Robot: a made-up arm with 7 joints. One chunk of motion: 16 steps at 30 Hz.
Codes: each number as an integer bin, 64 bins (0 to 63) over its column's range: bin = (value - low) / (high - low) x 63, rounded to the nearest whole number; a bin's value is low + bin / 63 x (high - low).
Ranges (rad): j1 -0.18..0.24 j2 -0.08..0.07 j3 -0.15..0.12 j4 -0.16..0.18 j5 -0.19..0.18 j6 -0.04..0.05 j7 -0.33..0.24
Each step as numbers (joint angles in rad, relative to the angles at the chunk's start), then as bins.
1 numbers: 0.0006 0.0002 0.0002 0.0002 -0.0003 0.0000 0.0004
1 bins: 27 34 35 30 32 28 37
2 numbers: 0.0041 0.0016 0.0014 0.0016 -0.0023 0.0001 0.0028
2 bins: 28 34 35 30 32 28 37
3 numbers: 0.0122 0.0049 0.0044 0.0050 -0.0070 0.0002 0.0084
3 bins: 29 36 36 31 31 28 37
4 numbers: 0.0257 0.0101 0.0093 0.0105 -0.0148 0.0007 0.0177
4 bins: 31 38 37 32 30 28 38
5 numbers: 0.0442 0.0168 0.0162 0.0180 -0.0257 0.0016 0.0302
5 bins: 34 41 39 33 28 29 40
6 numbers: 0.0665 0.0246 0.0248 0.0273 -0.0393 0.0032 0.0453
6 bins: 37 44 41 35 26 30 41
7 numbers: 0.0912 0.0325 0.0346 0.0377 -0.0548 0.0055 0.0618
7 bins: 41 47 43 37 23 32 43
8 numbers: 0.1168 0.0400 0.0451 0.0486 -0.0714 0.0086 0.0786
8 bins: 45 50 46 39 20 34 45
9 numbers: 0.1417 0.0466 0.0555 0.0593 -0.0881 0.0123 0.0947
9 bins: 48 53 48 41 17 37 47
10 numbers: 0.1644 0.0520 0.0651 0.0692 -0.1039 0.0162 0.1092
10 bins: 52 55 50 42 15 39 49
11 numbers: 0.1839 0.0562 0.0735 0.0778 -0.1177 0.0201 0.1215
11 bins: 55 57 52 44 12 42 50
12 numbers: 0.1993 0.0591 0.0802 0.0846 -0.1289 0.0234 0.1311
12 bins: 57 58 54 45 10 44 51
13 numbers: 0.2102 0.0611 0.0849 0.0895 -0.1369 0.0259 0.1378
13 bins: 59 59 55 46 9 46 52
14 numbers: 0.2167 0.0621 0.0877 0.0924 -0.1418 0.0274 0.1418
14 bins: 60 60 55 47 8 47 52
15 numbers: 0.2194 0.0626 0.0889 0.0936 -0.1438 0.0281 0.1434
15 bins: 60 60 56 47 8 48 52
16 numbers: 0.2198 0.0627 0.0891 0.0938 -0.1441 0.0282 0.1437
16 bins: 60 60 56 47 8 48 52
